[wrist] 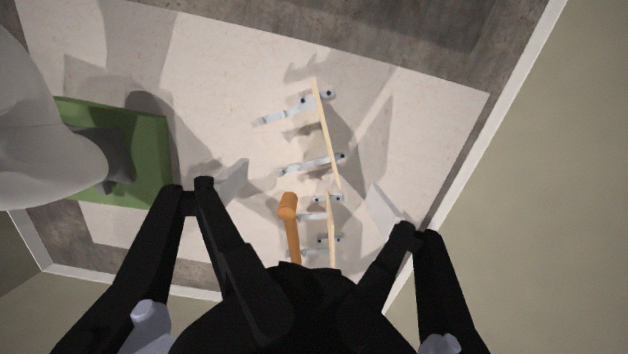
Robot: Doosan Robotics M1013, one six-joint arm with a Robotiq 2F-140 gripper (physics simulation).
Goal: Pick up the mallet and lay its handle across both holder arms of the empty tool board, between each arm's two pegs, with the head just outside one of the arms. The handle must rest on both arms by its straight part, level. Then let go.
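Pixels of known places: gripper, fingertip midpoint: [309, 182]; arm's base, link origin: [99, 154].
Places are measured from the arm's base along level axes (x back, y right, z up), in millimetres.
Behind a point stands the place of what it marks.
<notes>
The orange mallet [292, 230] @[x -637, y 159, z 67 mm] is at lower middle. Its head [288, 205] @[x -619, y 53, z 88 mm] points up in the view, and its handle crosses the outer ends of the two arms of the lower board [331, 230] @[x -745, y 87, z 137 mm]. The handle's lower end is hidden by the gripper body. The empty tool board [327, 135] @[x -696, y -161, z 121 mm] is above it, seen nearly edge-on. Its two holder arms [287, 114] @[x -590, y -187, z 11 mm] [307, 165] @[x -661, y -47, z 11 mm] reach left, with nothing lying on them. My gripper [309, 182] @[x -662, y -138, z 333 mm] is wide open and empty, and the mallet head and the boards show beyond and between its fingers.
A green block [152, 160] @[x -159, y 5, z -13 mm] with a dark grey object [117, 155] @[x -80, y -11, z 18 mm] on it stands at left, partly hidden by a pale rounded robot part [40, 135] @[x -77, y -96, z 158 mm]. The boards stand over a pale speckled surface [215, 65] @[x -363, y -293, z -62 mm]. A wall [565, 175] rises at right.
</notes>
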